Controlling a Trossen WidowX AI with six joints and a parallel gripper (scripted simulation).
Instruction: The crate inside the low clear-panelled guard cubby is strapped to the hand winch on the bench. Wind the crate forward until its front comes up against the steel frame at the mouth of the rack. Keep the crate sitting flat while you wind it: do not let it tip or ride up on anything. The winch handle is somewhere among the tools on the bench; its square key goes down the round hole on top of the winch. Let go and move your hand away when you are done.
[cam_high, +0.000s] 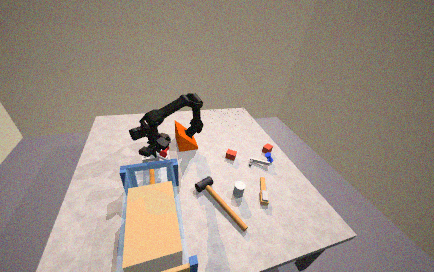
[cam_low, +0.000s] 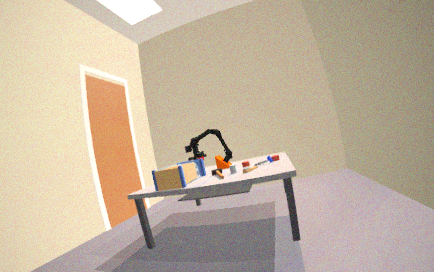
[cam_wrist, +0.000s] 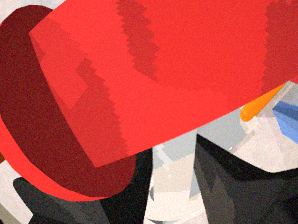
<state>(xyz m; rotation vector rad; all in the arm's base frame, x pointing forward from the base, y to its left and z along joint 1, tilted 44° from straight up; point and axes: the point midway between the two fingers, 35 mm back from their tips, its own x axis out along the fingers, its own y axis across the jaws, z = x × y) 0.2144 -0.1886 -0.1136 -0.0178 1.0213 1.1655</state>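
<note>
Right now the red-handled winch handle is 10 mm ahead of my gripper tip, 10 mm to the left of it and 20 mm above it. The rest, counted from my gripper tip: red grip 30 mm ahead, 40 mm to the left, 50 mm above; then frame 130 mm ahead, 40 mm to the right, 20 mm above; then grey hand winch 50 mm behind, 50 mm to the right, 60 mm below.
</note>
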